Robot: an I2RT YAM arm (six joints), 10 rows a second.
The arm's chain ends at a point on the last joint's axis. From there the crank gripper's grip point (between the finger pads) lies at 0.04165 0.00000 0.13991 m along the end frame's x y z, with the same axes.
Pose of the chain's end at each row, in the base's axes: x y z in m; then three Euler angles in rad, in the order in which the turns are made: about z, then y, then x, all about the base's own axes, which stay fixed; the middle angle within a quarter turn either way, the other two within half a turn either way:
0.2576 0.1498 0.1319 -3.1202 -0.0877 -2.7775
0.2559 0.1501 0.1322 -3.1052 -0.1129 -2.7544
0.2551 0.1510 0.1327 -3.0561 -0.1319 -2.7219
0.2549 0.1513 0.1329 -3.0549 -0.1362 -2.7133
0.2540 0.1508 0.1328 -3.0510 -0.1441 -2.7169
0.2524 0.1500 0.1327 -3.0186 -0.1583 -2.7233
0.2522 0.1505 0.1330 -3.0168 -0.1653 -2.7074
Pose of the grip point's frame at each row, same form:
0.2039 0.1990 0.0054 -3.1202 -0.0877 -2.7775
0.1988 0.2022 0.0084 -3.1052 -0.1129 -2.7544
0.1956 0.2085 0.0125 -3.0561 -0.1319 -2.7219
0.1948 0.2098 0.0134 -3.0549 -0.1362 -2.7133
0.1929 0.2088 0.0136 -3.0510 -0.1441 -2.7169
0.1895 0.2081 0.0145 -3.0186 -0.1583 -2.7233
0.1884 0.2104 0.0162 -3.0168 -0.1653 -2.7074

